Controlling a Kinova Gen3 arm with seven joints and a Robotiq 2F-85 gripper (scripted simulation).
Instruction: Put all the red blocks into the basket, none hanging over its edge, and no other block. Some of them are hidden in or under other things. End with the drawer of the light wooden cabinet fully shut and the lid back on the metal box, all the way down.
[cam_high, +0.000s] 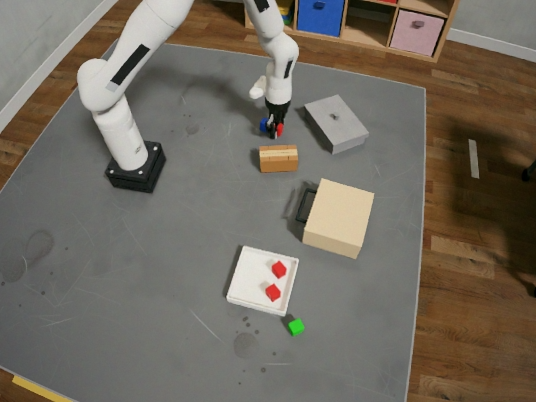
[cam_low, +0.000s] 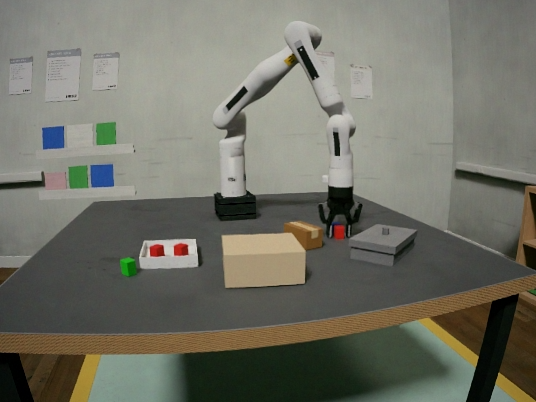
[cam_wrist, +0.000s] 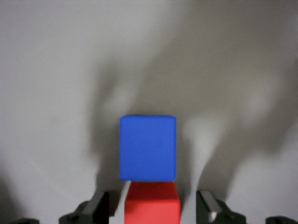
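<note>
Now: the blue block 40 mm behind my hand. From my hand the other things lie so: cardboard box: 120 mm to the right, 60 mm ahead, 20 mm above; lid: 160 mm ahead, 100 mm to the left, 30 mm above; metal box: 160 mm ahead, 100 mm to the left, 10 mm above.
</note>
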